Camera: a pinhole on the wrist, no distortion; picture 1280 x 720 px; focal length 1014.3 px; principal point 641.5 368.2 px. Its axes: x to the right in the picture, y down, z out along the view. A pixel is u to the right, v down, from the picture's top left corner.
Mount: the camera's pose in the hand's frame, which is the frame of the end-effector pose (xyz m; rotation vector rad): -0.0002 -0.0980 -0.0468 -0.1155 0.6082 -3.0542
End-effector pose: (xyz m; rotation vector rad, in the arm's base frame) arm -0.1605 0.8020 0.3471 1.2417 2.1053 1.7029
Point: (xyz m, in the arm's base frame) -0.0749 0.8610 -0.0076
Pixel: 1216 555
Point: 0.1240 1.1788 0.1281
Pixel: outside the picture
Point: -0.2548 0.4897 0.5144
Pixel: behind the camera
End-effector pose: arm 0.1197 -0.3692 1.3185 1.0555 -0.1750 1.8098
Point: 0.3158 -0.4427 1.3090
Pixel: 1171 86
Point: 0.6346 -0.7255 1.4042
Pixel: 1158 144
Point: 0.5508 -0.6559 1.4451
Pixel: 1038 76
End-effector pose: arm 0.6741 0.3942 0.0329 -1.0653 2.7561 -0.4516
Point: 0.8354 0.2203 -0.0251
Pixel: 717 512
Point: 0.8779 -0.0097 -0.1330
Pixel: 415 628
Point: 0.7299 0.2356 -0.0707
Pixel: 342 44
